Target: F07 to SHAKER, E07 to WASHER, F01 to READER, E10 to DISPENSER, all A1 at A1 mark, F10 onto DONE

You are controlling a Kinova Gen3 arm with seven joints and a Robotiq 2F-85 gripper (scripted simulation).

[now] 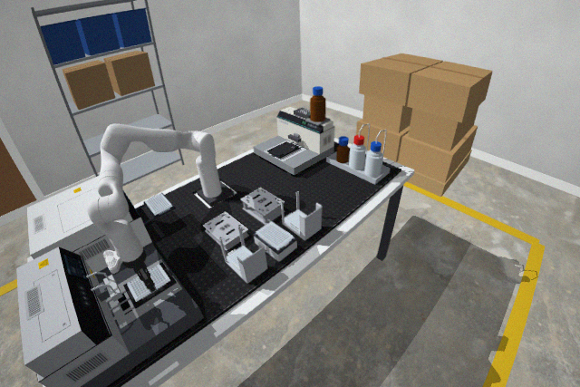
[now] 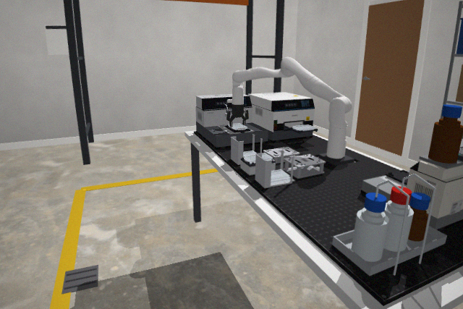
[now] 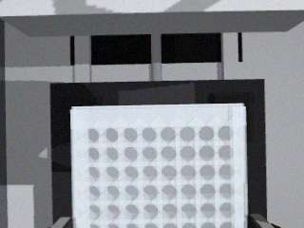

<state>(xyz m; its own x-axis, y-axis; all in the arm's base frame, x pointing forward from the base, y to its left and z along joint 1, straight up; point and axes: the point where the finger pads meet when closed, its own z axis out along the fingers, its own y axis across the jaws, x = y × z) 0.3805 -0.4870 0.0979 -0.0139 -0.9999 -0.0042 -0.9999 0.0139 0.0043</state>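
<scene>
Right now my hand is 20 mm above the washer stage. From my hand the other things lie so: dispenser deck 970 mm to the left, 350 mm behind, 80 mm below; then brown bottle 1130 mm to the left, 240 mm behind, 180 mm above; then dispenser stage 960 mm to the left, 350 mm behind, 50 mm below.
</scene>
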